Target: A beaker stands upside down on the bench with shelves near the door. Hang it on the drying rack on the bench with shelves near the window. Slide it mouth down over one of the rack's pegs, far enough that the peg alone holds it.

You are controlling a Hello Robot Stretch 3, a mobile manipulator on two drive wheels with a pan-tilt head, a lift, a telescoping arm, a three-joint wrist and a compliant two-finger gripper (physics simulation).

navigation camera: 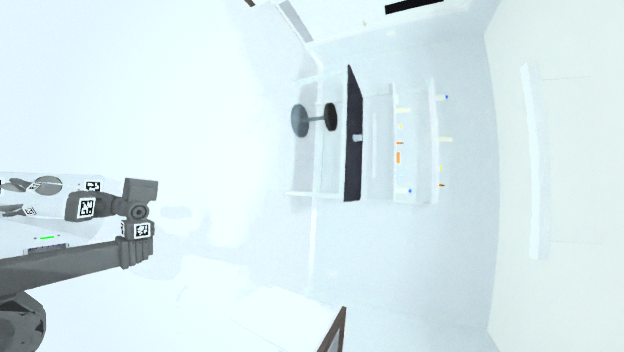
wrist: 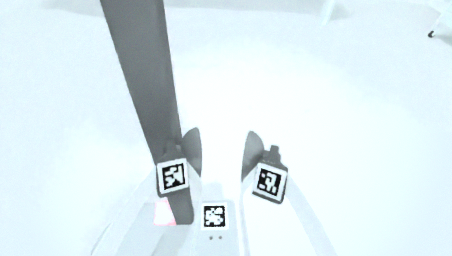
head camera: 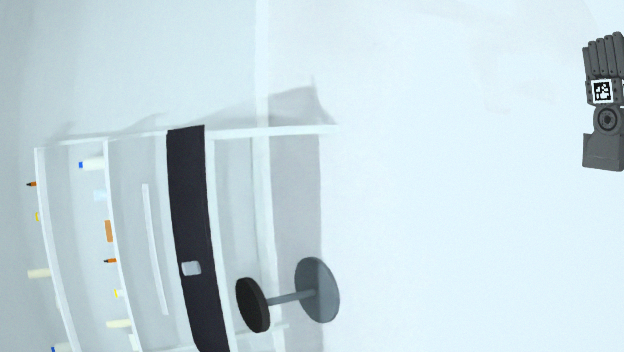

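Where they show: gripper, fingertip midpoint: (navigation camera: 0,196); robot's base at its link origin: (navigation camera: 49,184).
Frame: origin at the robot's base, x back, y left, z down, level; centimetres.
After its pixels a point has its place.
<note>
A small pale beaker (head camera: 190,267) @(z -81.8, x -56.4, y -195.3 cm) stands on the dark worktop (head camera: 191,236) @(z -76.2, x -42.1, y -203.6 cm) of a white bench with shelves; the head and navigation views are rotated sideways. It also shows in the navigation view (navigation camera: 357,137) @(z -81.6, x -57.2, y -195.0 cm). My gripper (wrist: 222,146) @(z -51.2, x 0.3, y 6.8 cm) is open and empty in the wrist view, over pale floor, far from the bench. Only my wrist shows at the edge of the head view (head camera: 604,109) @(z -72.2, x 3.8, y -15.5 cm) and of the navigation view (navigation camera: 134,211) @(z -75.7, x 1.9, y -13.6 cm).
A round grey stool (head camera: 287,297) @(z -22.8, x -87.3, y -203.2 cm) stands in front of the bench, close to the beaker's end. Small bottles and boxes (head camera: 108,230) @(z -124.2, x -38.4, y -228.4 cm) sit on the shelves. A dark grey post (wrist: 144,70) crosses the wrist view. A brown-edged cabinet corner (navigation camera: 331,333) @(z -89.9, x 98.9, y -109.9 cm) is nearby.
</note>
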